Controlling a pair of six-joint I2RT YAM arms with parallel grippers.
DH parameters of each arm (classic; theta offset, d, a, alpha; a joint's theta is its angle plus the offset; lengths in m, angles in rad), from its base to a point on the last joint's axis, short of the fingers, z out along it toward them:
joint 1: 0 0.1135 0.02 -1.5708
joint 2: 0 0 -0.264 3.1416
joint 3: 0.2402 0 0.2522 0
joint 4: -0.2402 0 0.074 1.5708
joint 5: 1.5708 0 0 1.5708
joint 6: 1.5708 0.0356 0 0
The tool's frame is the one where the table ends.
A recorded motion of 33 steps. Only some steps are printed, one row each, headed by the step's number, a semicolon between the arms.
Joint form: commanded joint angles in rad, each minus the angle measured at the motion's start. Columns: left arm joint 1, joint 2, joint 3, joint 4, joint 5, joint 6; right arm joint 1, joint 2, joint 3, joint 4, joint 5, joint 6.
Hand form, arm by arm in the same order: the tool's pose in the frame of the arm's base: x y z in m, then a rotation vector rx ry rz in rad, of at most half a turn. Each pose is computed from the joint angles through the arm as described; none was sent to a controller.
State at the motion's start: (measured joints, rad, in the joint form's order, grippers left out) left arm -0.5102 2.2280 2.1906 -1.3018 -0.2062 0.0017; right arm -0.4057 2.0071 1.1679 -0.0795 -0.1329 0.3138
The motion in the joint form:
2: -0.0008 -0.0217 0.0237 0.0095 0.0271 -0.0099; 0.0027 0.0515 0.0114 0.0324 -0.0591 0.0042
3: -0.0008 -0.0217 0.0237 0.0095 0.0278 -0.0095; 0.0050 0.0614 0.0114 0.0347 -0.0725 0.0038
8: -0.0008 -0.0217 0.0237 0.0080 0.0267 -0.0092; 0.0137 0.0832 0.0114 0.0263 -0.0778 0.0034
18: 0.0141 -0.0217 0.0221 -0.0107 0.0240 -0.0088; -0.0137 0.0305 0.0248 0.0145 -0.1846 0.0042
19: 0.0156 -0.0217 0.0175 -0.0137 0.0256 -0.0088; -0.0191 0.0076 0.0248 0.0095 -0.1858 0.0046
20: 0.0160 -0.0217 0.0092 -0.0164 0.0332 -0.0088; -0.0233 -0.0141 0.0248 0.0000 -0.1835 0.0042
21: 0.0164 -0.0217 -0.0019 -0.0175 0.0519 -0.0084; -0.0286 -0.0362 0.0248 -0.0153 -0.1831 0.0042
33: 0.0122 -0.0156 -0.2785 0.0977 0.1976 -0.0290; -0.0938 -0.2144 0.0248 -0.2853 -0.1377 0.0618
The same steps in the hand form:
2: 0.3974 -0.2155 0.2833 0.6653 2.7367 0.1401; 0.3813 -0.1552 0.1092 0.8012 2.3516 0.2037
3: 0.3973 -0.2155 0.2833 0.6660 2.7368 0.1393; 0.3819 -0.1539 0.1055 0.7957 2.3599 0.2222
8: 0.3972 -0.2154 0.2833 0.6666 2.7378 0.1414; 0.3823 -0.1500 0.0965 0.7963 2.3908 0.2366
18: 0.3986 -0.2084 0.2823 0.6532 2.7604 0.1569; 0.3812 -0.1578 0.1208 0.7562 2.3298 0.3485
19: 0.3985 -0.2076 0.2810 0.6541 2.7682 0.1582; 0.3798 -0.1595 0.1294 0.7532 2.3120 0.3440
20: 0.3978 -0.2074 0.2786 0.6592 2.7801 0.1524; 0.3780 -0.1607 0.1372 0.7524 2.3000 0.3366
21: 0.3971 -0.2075 0.2754 0.6678 2.7958 0.1316; 0.3754 -0.1619 0.1448 0.7551 2.2918 0.3322
33: 0.3841 -0.2085 0.2005 0.7167 2.9905 -0.0138; 0.3345 -0.1717 0.1932 0.9655 2.3156 0.2920

